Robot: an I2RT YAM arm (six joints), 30 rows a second.
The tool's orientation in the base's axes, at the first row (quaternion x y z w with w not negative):
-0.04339, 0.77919, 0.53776, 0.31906
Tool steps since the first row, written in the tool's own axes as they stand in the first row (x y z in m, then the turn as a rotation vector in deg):
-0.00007, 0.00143, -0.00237, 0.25, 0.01, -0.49
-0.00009, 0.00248, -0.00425, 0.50, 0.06, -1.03
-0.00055, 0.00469, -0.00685, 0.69, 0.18, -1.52
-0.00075, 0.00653, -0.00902, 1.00, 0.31, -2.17
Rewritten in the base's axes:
-0.00160, -0.00147, 0.00171, -0.42, -0.35, -0.02
-0.00286, -0.00267, 0.00299, -0.89, -0.73, 0.00
-0.00458, -0.00412, 0.00559, -1.31, -1.05, 0.10
-0.00615, -0.00529, 0.00767, -1.90, -1.47, 0.18

